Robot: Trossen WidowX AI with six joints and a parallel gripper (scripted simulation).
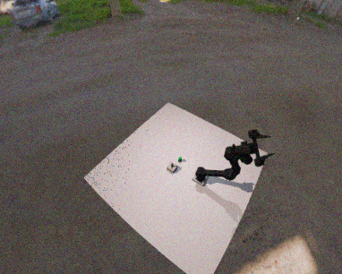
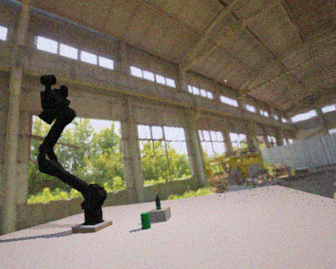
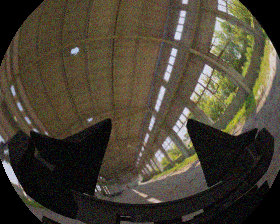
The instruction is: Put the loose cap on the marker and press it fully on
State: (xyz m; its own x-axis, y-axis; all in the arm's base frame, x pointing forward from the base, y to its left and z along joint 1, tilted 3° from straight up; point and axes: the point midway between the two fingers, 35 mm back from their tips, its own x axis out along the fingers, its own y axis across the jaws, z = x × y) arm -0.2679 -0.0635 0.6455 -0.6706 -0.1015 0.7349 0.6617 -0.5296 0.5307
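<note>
The green cap lies 510 mm ahead of my gripper tip, 30 mm to the left of it and 680 mm below it. Round my gripper tip: grey holder block (510 mm ahead, 140 mm to the left, 690 mm below).
</note>
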